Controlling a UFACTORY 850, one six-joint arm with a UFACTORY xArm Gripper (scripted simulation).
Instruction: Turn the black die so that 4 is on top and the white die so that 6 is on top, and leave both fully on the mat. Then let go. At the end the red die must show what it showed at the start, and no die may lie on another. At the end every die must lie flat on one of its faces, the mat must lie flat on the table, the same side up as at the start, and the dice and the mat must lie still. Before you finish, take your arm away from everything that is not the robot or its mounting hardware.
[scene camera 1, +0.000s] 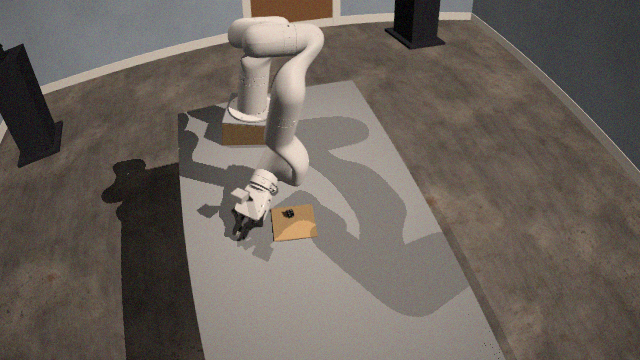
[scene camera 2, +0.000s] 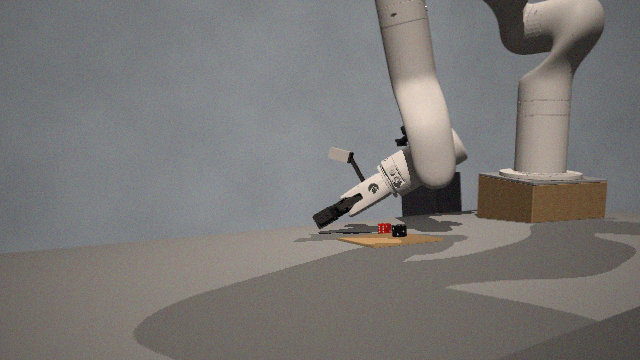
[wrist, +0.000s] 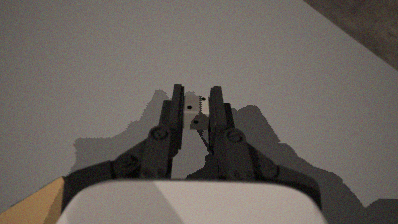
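Note:
There's a tan mat (scene camera 1: 302, 225), and you'd also find the mat (scene camera 2: 385, 239). As for my gripper (scene camera 2: 317, 222), (scene camera 1: 237, 237), it's visible there, and the wrist view catches the gripper (wrist: 196, 99) too.

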